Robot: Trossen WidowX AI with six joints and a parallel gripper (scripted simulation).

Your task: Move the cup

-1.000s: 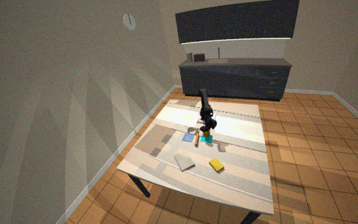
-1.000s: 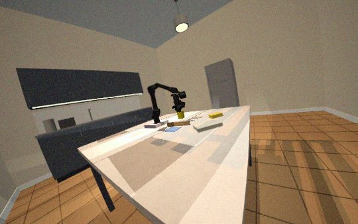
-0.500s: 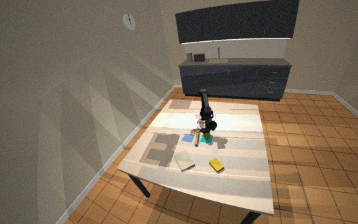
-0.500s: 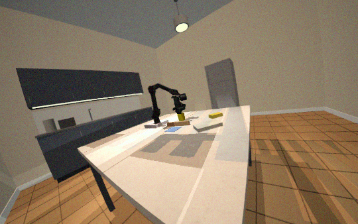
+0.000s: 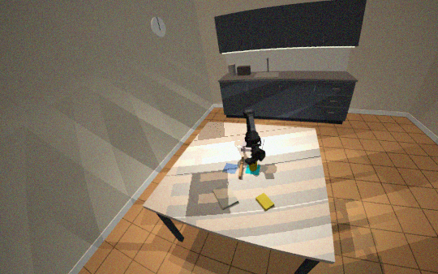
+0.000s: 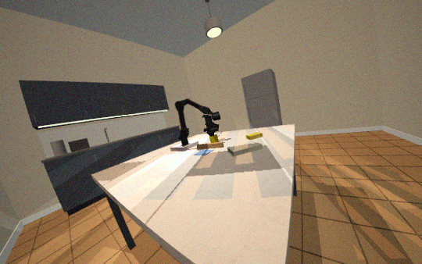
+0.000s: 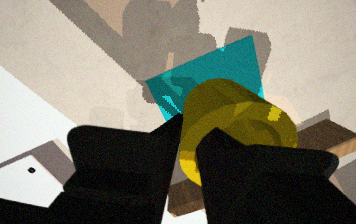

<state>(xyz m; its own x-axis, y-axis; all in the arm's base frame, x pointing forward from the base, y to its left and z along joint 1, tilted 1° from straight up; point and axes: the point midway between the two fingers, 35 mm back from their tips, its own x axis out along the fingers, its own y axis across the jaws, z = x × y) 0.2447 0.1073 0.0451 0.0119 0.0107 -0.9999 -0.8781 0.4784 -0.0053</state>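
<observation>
Now: the cyan pad 2 cm ahead of my gripper tip, 2 cm to the right of it and 5 cm below it. From my gripper tip the other things lie so: wooden bar (4 cm ahead, 11 cm to the right, 3 cm below); then white book (34 cm ahead, 15 cm to the right, 3 cm below); then olive-yellow cup (2 cm ahead, 2 cm to the right).
</observation>
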